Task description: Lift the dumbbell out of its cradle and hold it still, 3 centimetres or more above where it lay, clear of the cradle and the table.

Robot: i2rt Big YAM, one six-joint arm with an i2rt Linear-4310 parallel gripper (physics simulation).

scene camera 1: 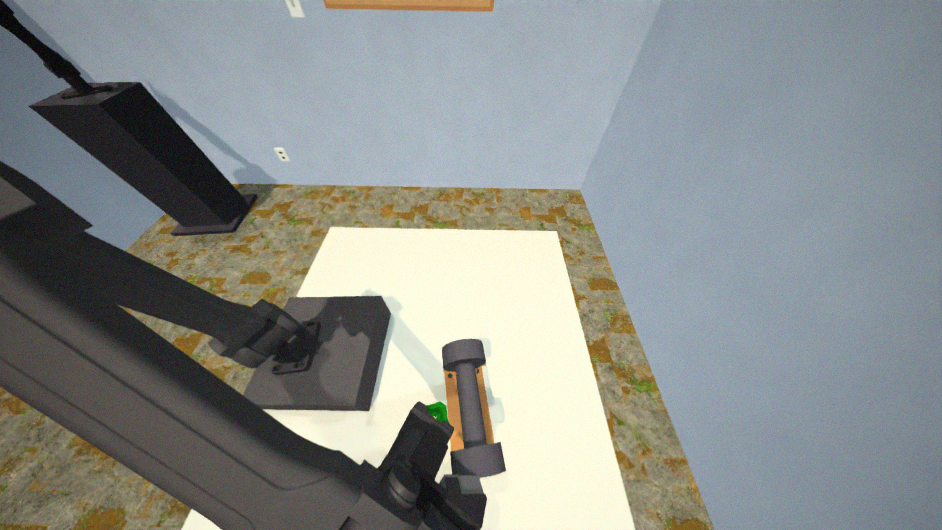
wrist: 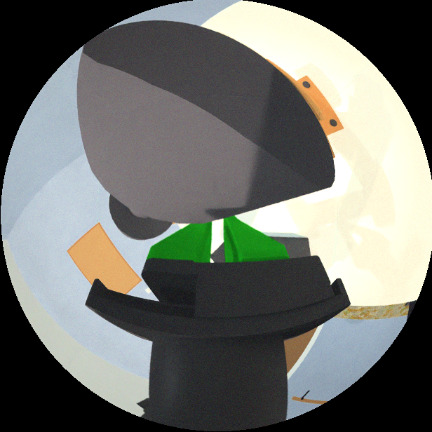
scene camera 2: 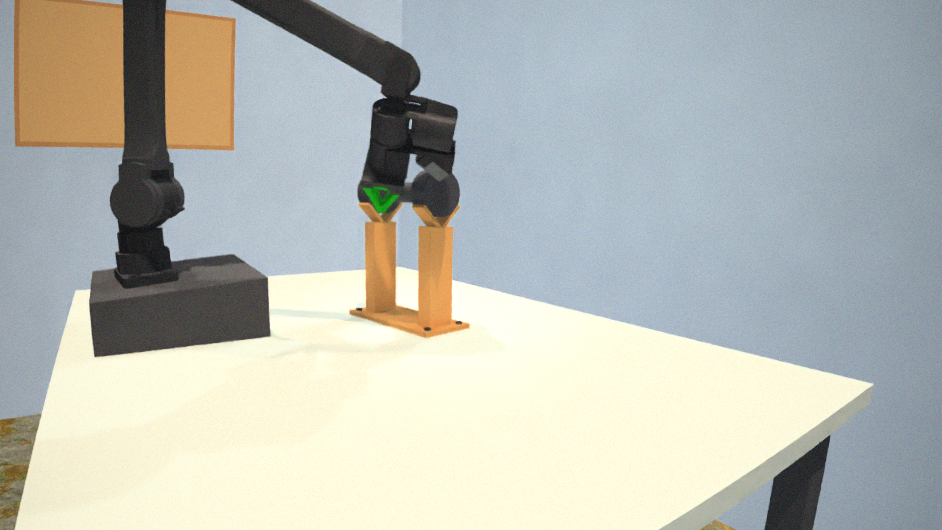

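Pixels of known places: gripper, fingertip midpoint: [scene camera 1: 441, 406] [scene camera 2: 381, 209]; arm's base, origin of the base link: [scene camera 1: 298, 347] [scene camera 2: 145, 278].
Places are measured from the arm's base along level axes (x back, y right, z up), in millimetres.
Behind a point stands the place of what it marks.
The dark grey dumbbell [scene camera 1: 469, 402] {z 160, x -406, y 182 mm} [scene camera 2: 438, 192] {z 143, x -403, y 276 mm} [wrist: 190, 130] lies level in the orange cradle [scene camera 1: 455, 431] {z -83, x -372, y 206 mm} [scene camera 2: 436, 276] {z 4, x -401, y 275 mm} [wrist: 320, 103], with its two heads resting in the V-shaped holders on top of the posts. My gripper [scene camera 1: 438, 412] {z 112, x -356, y 177 mm} [scene camera 2: 381, 199] {z 112, x -356, y 177 mm} [wrist: 217, 215] has green fingers. It is shut with nothing between them. The fingertips are at the side of the handle that faces the arm's base, at about the dumbbell's height. In the wrist view the near head fills the space beyond the fingertips and hides most of the handle. Whether the fingers touch the dumbbell is unclear.
The arm's dark base block [scene camera 1: 342, 355] {z 7, x -115, y 33 mm} [scene camera 2: 177, 316] {z -43, x -21, y 128 mm} stands on the cream table [scene camera 1: 526, 296] {z -91, x -623, y -137 mm} [scene camera 2: 559, 395] {z -91, x -329, y 601 mm}, to the left of the cradle. The wrist housing hangs close to the near head. A black pedestal [scene camera 1: 158, 158] stands on the floor beyond the table.
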